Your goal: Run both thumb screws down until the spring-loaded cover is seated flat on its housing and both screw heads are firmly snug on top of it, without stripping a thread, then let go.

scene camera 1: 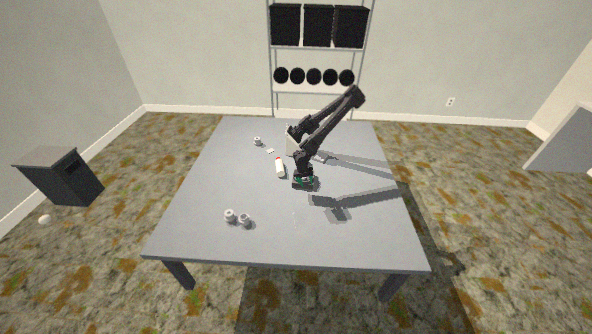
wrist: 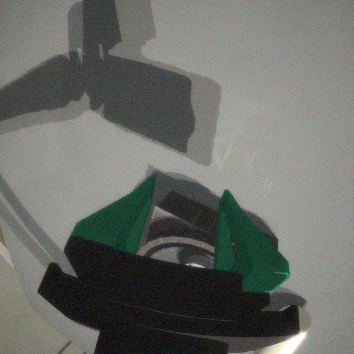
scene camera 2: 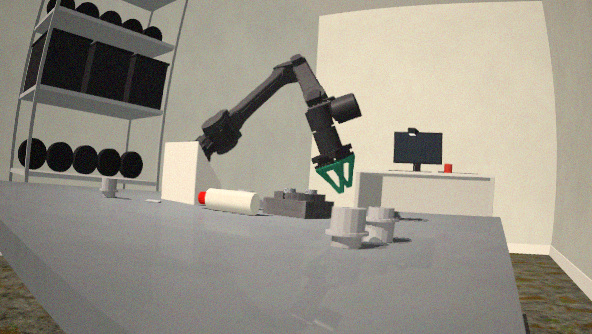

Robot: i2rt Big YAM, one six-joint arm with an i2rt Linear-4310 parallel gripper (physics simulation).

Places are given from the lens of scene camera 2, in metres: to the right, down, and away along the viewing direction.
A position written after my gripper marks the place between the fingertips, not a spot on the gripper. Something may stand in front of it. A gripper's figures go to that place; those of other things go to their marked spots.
my gripper (scene camera 2: 345, 190): 0.12, 0.06, 0.90
white cylinder with red cap (scene camera 2: 248, 203): -0.10, 0.08, 0.82
